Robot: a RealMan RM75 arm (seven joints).
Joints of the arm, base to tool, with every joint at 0 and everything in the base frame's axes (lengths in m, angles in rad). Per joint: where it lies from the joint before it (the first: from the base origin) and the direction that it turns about. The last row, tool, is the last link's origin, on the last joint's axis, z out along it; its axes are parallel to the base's.
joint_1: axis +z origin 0 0 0.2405
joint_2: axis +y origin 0 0 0
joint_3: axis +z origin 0 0 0.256
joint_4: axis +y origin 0 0 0
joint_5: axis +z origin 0 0 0.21
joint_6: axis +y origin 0 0 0
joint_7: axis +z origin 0 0 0.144
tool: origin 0 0 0
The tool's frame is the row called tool.
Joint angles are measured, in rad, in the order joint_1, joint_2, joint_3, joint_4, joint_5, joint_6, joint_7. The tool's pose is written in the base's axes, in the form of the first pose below.
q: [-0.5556 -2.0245 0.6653 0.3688 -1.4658 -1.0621 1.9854]
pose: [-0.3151 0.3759 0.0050], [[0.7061 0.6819 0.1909], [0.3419 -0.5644 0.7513], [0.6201 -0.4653 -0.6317]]
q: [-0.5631 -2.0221 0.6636 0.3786 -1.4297 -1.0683 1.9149]
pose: [-0.3131 0.3772 0.0050], [[0.6828 0.7056 0.1892], [0.3779 -0.5628 0.7351], [0.6252 -0.4305 -0.6510]]
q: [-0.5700 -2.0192 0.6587 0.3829 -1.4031 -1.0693 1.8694]
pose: [-0.3122 0.3787 0.0056], [[0.6678 0.7212 0.1841], [0.4023 -0.5578 0.7259], [0.6263 -0.4107 -0.6627]]
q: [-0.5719 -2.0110 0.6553 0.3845 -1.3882 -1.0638 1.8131]
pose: [-0.3147 0.3800 0.0091], [[0.6386 0.7504 0.1705], [0.4333 -0.5337 0.7262], [0.6360 -0.3898 -0.6660]]
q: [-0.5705 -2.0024 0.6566 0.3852 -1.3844 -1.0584 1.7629]
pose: [-0.3176 0.3807 0.0129], [[0.6074 0.7784 0.1585], [0.4593 -0.5069 0.7294], [0.6481 -0.3702 -0.6655]]
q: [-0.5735 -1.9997 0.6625 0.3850 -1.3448 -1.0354 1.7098]
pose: [-0.3219 0.3804 0.0108], [[0.5923 0.7963 0.1229], [0.5019 -0.4840 0.7169], [0.6303 -0.3629 -0.6863]]
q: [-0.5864 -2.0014 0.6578 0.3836 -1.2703 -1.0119 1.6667]
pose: [-0.3245 0.3804 0.0053], [[0.5982 0.7972 0.0813], [0.5432 -0.4780 0.6902], [0.5891 -0.3687 -0.7190]]
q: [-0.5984 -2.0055 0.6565 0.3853 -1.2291 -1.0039 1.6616]
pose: [-0.3227 0.3816 0.0012], [[0.6191 0.7825 0.0668], [0.5517 -0.4939 0.6720], [0.5588 -0.3792 -0.7375]]
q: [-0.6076 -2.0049 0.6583 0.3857 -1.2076 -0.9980 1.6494]
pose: [-0.3213 0.3835 0.0002], [[0.6263 0.7774 0.0575], [0.5585 -0.4989 0.6627], [0.5439 -0.3830 -0.7467]]
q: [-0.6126 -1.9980 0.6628 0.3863 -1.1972 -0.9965 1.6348]
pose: [-0.3214 0.3853 0.0025], [[0.6284 0.7763 0.0498], [0.5637 -0.4985 0.6586], [0.5361 -0.3857 -0.7509]]
